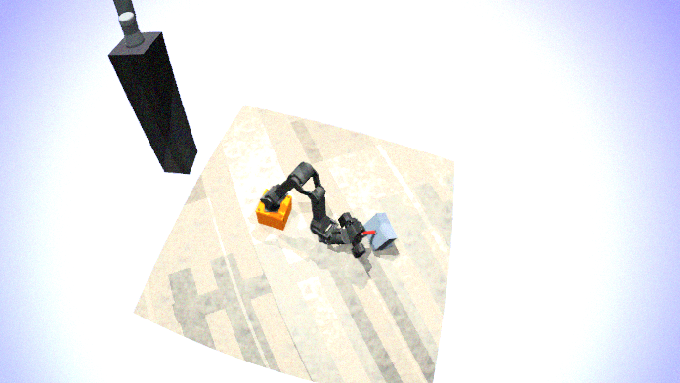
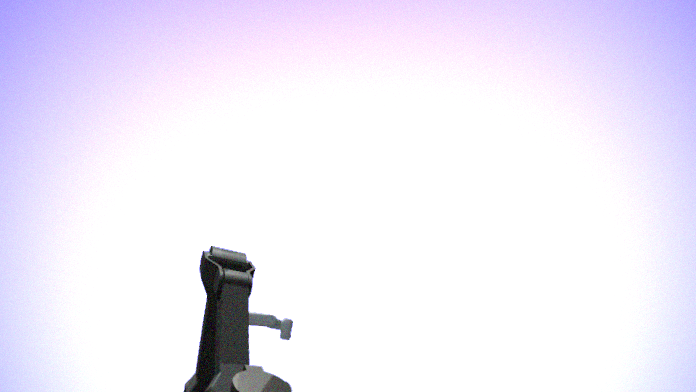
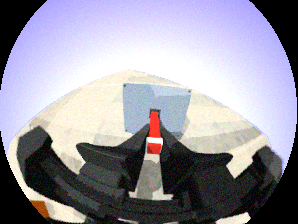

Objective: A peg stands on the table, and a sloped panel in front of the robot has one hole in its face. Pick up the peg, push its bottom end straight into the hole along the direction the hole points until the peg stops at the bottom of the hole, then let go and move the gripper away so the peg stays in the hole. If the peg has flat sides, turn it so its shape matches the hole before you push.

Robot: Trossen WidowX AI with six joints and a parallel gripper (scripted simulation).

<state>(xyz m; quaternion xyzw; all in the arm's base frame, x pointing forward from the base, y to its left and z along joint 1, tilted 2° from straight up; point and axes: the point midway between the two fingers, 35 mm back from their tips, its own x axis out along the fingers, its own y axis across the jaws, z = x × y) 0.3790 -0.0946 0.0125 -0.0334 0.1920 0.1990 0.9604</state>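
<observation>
Now: the sloped panel 60 mm ahead of my gripper tip, 30 mm to the left of it and 30 mm below it. The rest, counted from my gripper tip: red peg 10 mm to the right, 10 mm behind, 10 mm above.
</observation>
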